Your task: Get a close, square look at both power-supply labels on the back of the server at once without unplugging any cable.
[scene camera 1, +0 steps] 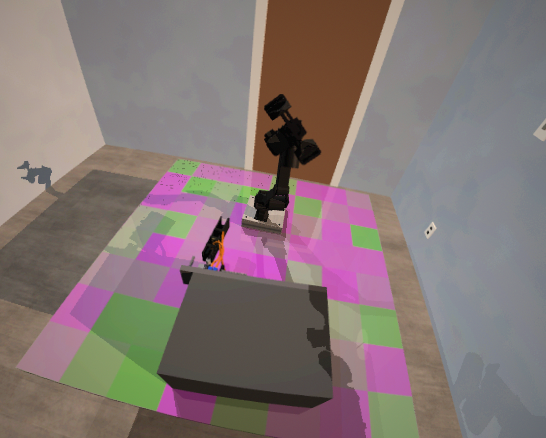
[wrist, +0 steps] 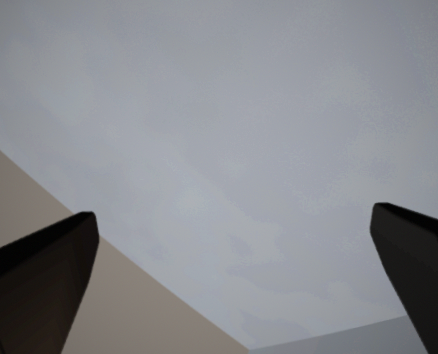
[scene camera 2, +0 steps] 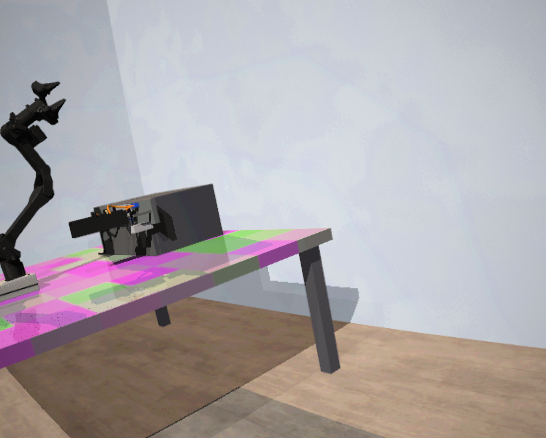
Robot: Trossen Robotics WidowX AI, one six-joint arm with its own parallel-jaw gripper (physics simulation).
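Places are measured from the arm's base along level axes (x ahead, y left, z up), in centimetres.
Where they show: gripper, between the fingertips: (scene camera 1: pixel 291 126) (wrist: pixel 235 222) (scene camera 2: pixel 62 90); arm's base, origin of its link: (scene camera 1: pixel 261 216) (scene camera 2: pixel 15 277).
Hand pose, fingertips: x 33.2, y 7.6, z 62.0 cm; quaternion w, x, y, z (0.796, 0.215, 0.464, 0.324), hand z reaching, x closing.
Note:
Each offset is from my fingertips to the top centre of the thing. "pt": to the spot under its first point. Level surfaces: height alone.
The server (scene camera 1: pixel 255 335) (scene camera 2: pixel 187 215) is a large dark grey box on the table. Its back, with the cables, faces the arm's base. Orange cables @[pt dx +2.4, dy -17.2, dz -49.1 cm] (scene camera 1: pixel 220 250) (scene camera 2: pixel 117 206) and blue plugs @[dx +12.8, dy -17.7, dz -46.9 cm] (scene camera 1: pixel 212 269) (scene camera 2: pixel 135 205) show at one side of the back. A long black part @[pt dx +0.0, dy -19.8, dz -46.9 cm] (scene camera 1: pixel 215 240) (scene camera 2: pixel 97 223) sticks out beside them. The power-supply labels cannot be made out in either scene view, and the server does not show in the wrist view. My gripper (scene camera 1: pixel 293 128) (scene camera 2: pixel 62 92) (wrist: pixel 235 222) is open and empty, raised high above the table and apart from the server, tilted upward.
The pink and green patchwork table @[dz -66.8 cm] (scene camera 1: pixel 385 370) (scene camera 2: pixel 235 245) carries the arm's pale base plate (scene camera 1: pixel 263 222) (scene camera 2: pixel 20 286). A brown door (scene camera 1: pixel 320 75) stands behind the arm. A wall outlet (scene camera 1: pixel 430 230) is at the right. The wrist view shows room surfaces between and beyond the fingers.

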